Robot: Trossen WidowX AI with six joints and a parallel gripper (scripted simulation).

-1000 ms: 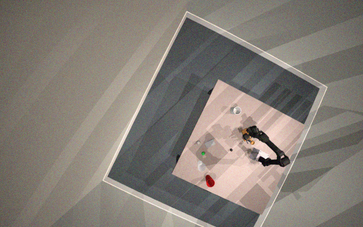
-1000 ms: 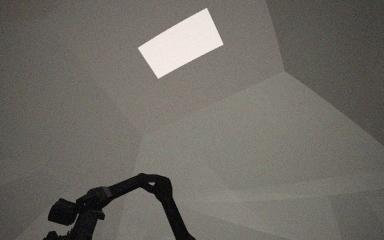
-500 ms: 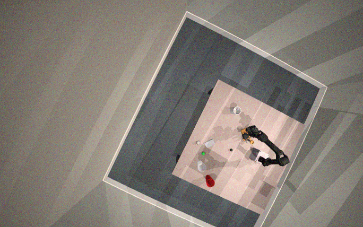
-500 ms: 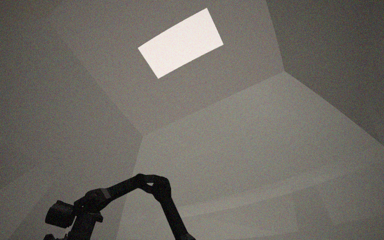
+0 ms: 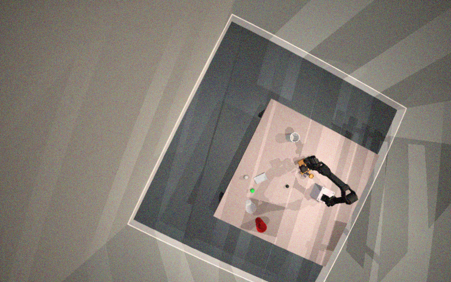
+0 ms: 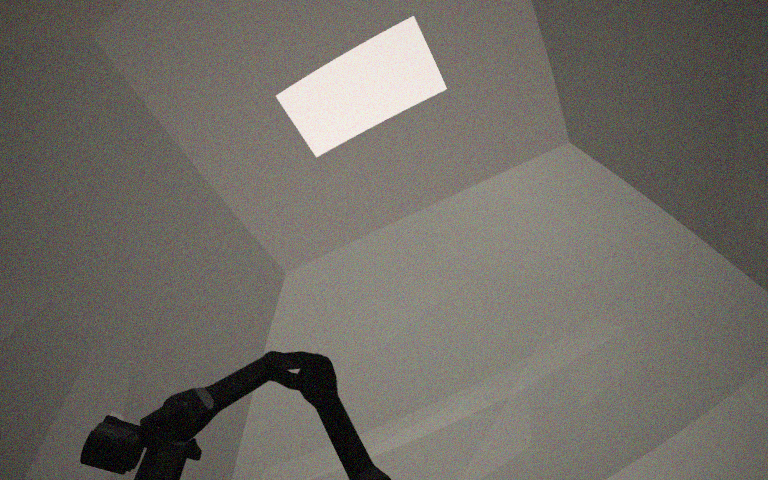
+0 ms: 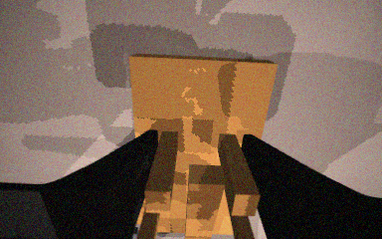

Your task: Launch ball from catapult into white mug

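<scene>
The catapult frame is 4 cm behind my gripper tip, 3 cm to the left of it and 5 cm above it. Round my gripper tip: orange wooden catapult: 5 cm behind, 6 cm to the left, 2 cm above; white mug: 22 cm ahead, 18 cm to the right, 1 cm below; dark ball: 5 cm ahead, 27 cm to the left, 2 cm below.
</scene>
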